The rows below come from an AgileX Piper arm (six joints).
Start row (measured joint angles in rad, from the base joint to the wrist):
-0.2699 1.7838 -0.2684 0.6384 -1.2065 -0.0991
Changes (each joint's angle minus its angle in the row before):
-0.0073 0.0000 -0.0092 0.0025 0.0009 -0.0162
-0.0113 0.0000 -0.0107 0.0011 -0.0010 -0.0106
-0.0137 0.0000 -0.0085 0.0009 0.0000 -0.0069
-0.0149 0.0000 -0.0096 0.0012 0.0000 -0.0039
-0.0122 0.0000 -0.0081 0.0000 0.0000 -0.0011
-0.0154 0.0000 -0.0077 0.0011 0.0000 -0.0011
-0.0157 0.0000 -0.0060 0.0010 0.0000 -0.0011
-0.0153 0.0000 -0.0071 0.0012 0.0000 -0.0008
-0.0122 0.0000 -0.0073 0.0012 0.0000 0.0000
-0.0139 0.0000 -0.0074 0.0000 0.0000 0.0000
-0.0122 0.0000 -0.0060 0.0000 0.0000 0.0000
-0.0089 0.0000 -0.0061 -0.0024 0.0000 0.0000
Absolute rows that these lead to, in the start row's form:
-0.2772 1.7838 -0.2776 0.6409 -1.2056 -0.1153
-0.2885 1.7838 -0.2883 0.6420 -1.2066 -0.1259
-0.3022 1.7838 -0.2968 0.6429 -1.2066 -0.1328
-0.3171 1.7838 -0.3064 0.6441 -1.2066 -0.1367
-0.3293 1.7838 -0.3145 0.6441 -1.2066 -0.1378
-0.3447 1.7838 -0.3222 0.6452 -1.2066 -0.1389
-0.3604 1.7838 -0.3282 0.6462 -1.2066 -0.1400
-0.3757 1.7838 -0.3353 0.6474 -1.2066 -0.1408
-0.3879 1.7838 -0.3426 0.6486 -1.2066 -0.1408
-0.4018 1.7838 -0.3500 0.6486 -1.2066 -0.1408
-0.4140 1.7838 -0.3560 0.6486 -1.2066 -0.1408
-0.4229 1.7838 -0.3621 0.6462 -1.2066 -0.1408

